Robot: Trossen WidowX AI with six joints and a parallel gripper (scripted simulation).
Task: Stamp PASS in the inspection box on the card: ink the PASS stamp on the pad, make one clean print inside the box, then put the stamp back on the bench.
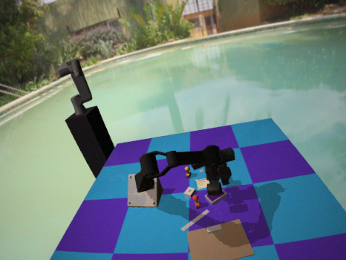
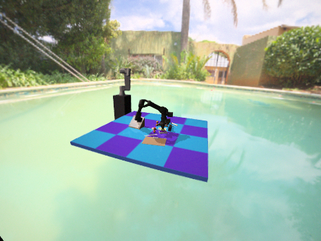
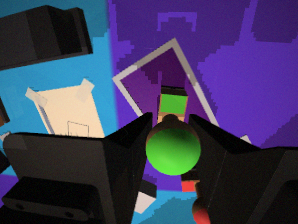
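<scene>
The ink pad is 4 cm below my gripper tip. The rest, counted from my gripper tip: red-knobbed stamp (9 cm behind, 4 cm to the right, 2 cm below); then green-knobbed stamp (right at my gripper tip); then cream card (11 cm to the left, 5 cm below, 4 cm behind).
</scene>
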